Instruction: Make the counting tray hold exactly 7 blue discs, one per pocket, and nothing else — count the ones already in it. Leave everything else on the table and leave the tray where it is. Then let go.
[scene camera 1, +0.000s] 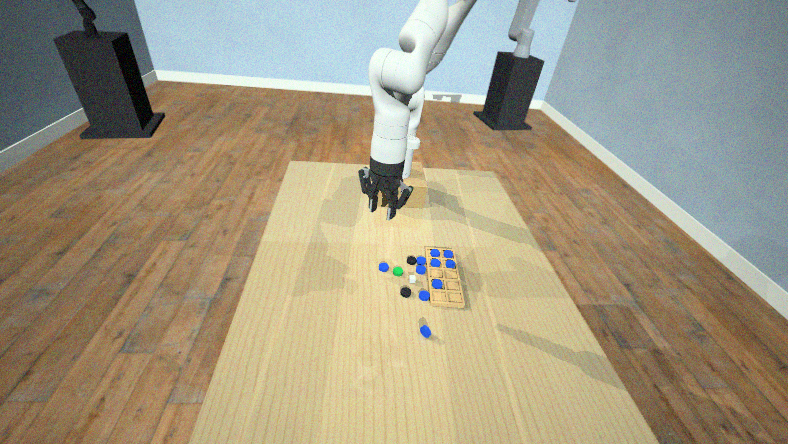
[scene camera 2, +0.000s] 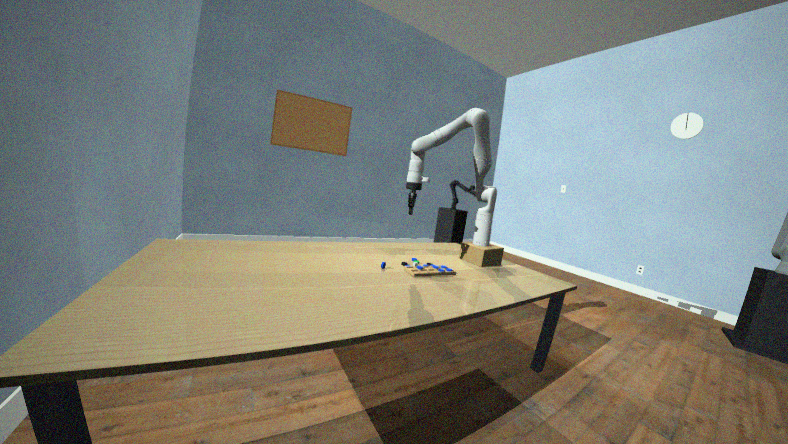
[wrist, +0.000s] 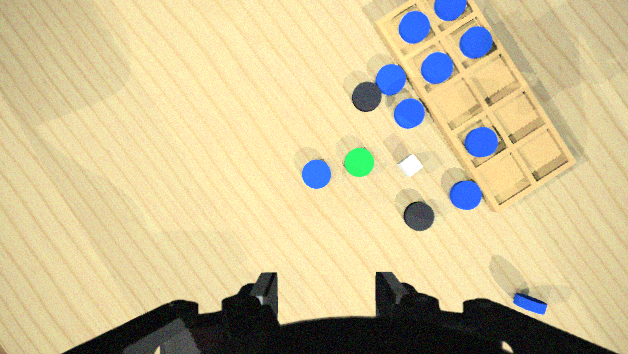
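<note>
The counting tray (scene camera 1: 447, 304) (scene camera 2: 432, 274) (wrist: 536, 185) has two columns of five pockets. Blue discs fill both pockets of its two rows nearest the robot base; another blue disc (scene camera 1: 436, 284) (wrist: 481, 142) sits in the fourth row's left pocket. The other pockets are empty. Two loose blue discs (scene camera 1: 421, 259) (wrist: 409, 113) lie by the tray's left side, a third (scene camera 1: 424, 295) (wrist: 465, 195) by its near left corner. One blue disc (scene camera 1: 383, 266) (wrist: 316, 174) lies farther left. Another blue disc (scene camera 1: 425, 331) (scene camera 2: 383, 265) (wrist: 530, 303) stands on edge. My gripper (scene camera 1: 381, 213) (scene camera 2: 410, 213) (wrist: 326, 294) is partly open, empty, high above the table.
A green disc (scene camera 1: 398, 271) (wrist: 359, 162), a white cube (scene camera 1: 412, 279) (wrist: 410, 165), one black disc (scene camera 1: 411, 259) (wrist: 366, 96) and another black disc (scene camera 1: 405, 291) (wrist: 419, 216) lie left of the tray. The upper black disc touches or nearly touches a blue one.
</note>
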